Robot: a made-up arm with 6 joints.
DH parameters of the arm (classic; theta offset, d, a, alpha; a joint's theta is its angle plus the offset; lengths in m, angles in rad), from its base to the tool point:
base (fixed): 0.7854 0 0.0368 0
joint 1: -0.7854 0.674 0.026 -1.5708
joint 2: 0.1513 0 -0.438 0
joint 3: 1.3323 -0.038 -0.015 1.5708
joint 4: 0 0.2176 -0.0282 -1.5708
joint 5: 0 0.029 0.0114 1.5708
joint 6: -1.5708 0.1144 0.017 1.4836
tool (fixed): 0 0.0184 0 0
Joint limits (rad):
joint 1: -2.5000..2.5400
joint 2: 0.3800..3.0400
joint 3: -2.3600..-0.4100
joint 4: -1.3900..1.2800
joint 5: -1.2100..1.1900
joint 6: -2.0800..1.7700
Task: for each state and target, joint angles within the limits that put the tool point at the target. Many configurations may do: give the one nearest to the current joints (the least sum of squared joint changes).
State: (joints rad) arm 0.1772 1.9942 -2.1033 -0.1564 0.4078 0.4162
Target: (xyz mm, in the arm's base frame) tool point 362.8 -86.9 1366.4
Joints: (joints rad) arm -0.2261 1.7221 -2.3600 0.0646 -0.2628 0.3049
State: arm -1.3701 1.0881 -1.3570 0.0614 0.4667 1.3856
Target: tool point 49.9 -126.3 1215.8
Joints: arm -1.2458 1.0487 -1.4824 0.0991 0.4204 1.3890
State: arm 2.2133 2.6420 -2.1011 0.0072 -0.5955 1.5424
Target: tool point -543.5 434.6 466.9
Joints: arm 2.5400 2.9091 -1.7981 -0.1930 -0.5620 1.5958
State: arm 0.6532 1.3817 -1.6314 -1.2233 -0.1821 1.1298
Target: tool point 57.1 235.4 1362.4
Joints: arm 1.3030 1.3504 -2.0224 -1.1956 -0.4822 1.0795
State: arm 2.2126 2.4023 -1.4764 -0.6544 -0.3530 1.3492
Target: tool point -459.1 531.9 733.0
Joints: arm 2.3359 2.4627 -1.7149 -0.6277 -0.4204 1.3378
